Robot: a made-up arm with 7 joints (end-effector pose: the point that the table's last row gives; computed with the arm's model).
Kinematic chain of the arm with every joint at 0, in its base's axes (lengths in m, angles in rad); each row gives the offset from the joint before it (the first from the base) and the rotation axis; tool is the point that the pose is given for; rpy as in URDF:
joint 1: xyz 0 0 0.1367 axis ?
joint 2: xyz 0 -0.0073 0.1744 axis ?
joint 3: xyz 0 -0.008 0.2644 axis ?
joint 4: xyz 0 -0.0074 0.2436 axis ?
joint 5: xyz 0 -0.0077 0.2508 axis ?
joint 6: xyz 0 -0.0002 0.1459 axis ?
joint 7: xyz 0 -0.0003 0.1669 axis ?
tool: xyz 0 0 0 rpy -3.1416 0 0
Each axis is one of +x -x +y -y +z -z.
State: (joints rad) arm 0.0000 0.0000 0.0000 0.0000 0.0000 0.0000 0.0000
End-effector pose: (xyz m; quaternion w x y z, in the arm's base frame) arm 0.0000 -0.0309 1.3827 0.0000 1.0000 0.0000 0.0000
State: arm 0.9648 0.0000 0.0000 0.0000 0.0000 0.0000 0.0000
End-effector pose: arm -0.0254 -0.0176 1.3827 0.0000 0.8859 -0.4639 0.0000
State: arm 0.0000 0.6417 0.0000 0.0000 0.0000 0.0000 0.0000
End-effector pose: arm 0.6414 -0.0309 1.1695 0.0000 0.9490 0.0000 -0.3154
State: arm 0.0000 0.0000 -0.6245 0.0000 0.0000 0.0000 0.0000
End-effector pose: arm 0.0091 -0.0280 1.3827 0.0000 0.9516 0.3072 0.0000
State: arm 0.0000 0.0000 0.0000 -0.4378 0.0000 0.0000 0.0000
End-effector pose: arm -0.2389 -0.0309 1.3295 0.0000 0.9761 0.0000 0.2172
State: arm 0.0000 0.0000 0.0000 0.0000 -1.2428 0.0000 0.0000
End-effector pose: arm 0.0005 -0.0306 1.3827 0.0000 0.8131 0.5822 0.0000
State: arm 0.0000 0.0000 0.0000 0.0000 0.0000 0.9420 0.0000
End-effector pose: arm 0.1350 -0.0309 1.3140 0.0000 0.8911 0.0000 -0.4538
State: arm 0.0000 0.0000 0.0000 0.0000 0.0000 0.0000 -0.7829
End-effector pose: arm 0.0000 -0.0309 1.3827 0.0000 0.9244 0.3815 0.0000
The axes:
joint 1: -z
joint 2: +y
joint 3: -z
joint 4: +y
joint 5: -z
joint 6: +y
joint 7: -z

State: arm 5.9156 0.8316 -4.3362 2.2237 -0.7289 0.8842 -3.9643
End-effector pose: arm 0.1781 -0.3149 0.4400 0.2014 -0.1453 -0.1964 -0.9486
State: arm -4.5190 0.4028 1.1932 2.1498 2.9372 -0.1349 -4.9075
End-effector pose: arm -0.4789 -0.1287 0.4160 0.6437 -0.2252 0.2991 -0.6674
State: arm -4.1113 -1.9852 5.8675 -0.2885 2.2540 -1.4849 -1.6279
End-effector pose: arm 0.5364 0.6364 -0.1202 0.6619 -0.3220 -0.6657 0.1229
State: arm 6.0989 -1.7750 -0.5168 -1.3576 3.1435 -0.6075 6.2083
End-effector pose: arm -0.5513 -0.3835 -0.2535 0.9266 -0.2590 0.2623 -0.0739
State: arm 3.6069 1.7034 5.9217 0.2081 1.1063 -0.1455 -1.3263
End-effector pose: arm -0.9401 0.4410 0.0758 0.6993 -0.1049 0.6177 -0.3443
